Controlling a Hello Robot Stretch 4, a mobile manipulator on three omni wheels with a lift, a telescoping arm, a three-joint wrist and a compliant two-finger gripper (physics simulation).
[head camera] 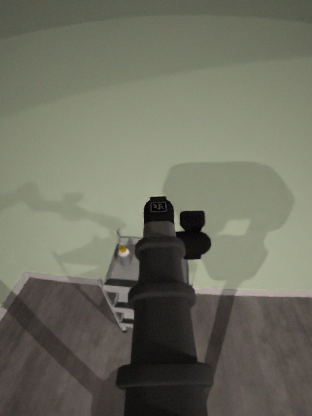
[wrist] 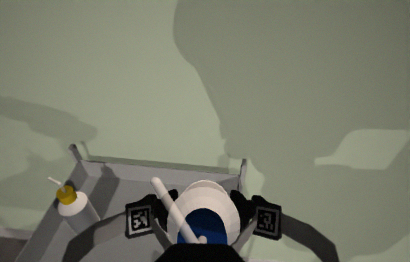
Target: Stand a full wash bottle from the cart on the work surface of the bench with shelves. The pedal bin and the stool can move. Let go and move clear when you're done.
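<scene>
A wash bottle with a blue cap (wrist: pixel 205 192) and a white spout stands between the two fingers of my gripper (wrist: pixel 204 212) in the wrist view. The pads press on its sides, and it looks much nearer than the other bottle, above the cart's top tray. Its lower part is hidden. A second wash bottle with a yellow cap (head camera: pixel 123 253) (wrist: pixel 76 209) stands at the left of the tray. The cart (head camera: pixel 117 283) (wrist: pixel 160 169) is grey, partly hidden behind my arm in the head view. My gripper is hidden in the head view. The bench with shelves does not show.
A pale green wall (head camera: pixel 150 125) (wrist: pixel 125 75) rises behind the cart, with broad shadows on it. A light skirting board (head camera: pixel 250 292) runs along its foot. Dark wooden floor (head camera: pixel 260 350) lies in front. My extended arm (head camera: pixel 162 330) covers the middle of the head view. The pedal bin and stool do not show.
</scene>
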